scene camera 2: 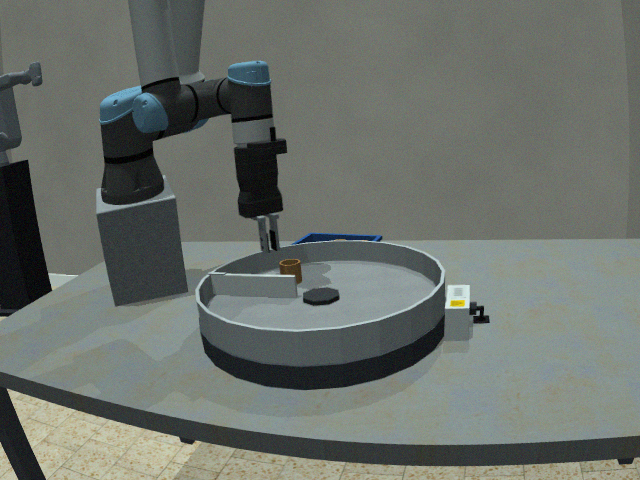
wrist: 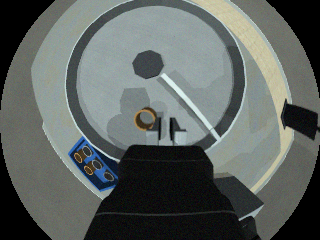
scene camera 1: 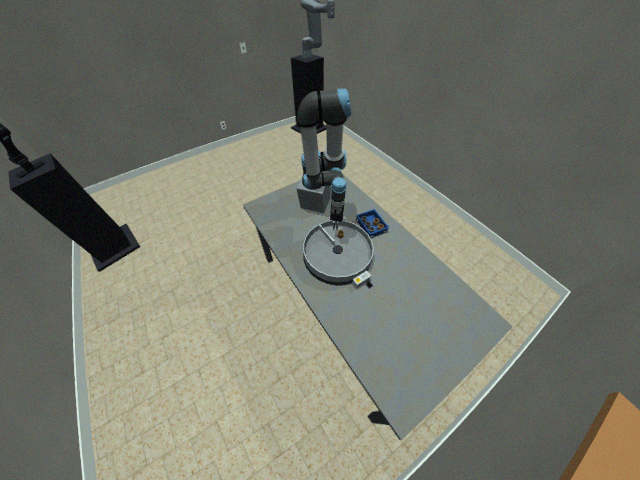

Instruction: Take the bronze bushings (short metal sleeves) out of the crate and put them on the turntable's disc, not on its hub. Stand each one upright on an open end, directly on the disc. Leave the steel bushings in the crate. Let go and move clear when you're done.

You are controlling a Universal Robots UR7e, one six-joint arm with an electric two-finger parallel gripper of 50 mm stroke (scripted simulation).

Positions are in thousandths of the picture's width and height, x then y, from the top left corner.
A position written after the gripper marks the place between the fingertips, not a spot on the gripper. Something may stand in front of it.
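The robot's gripper (scene camera 2: 423, 522) is visible in the scene, and the wrist view shows the gripper (wrist: 517, 519) too.
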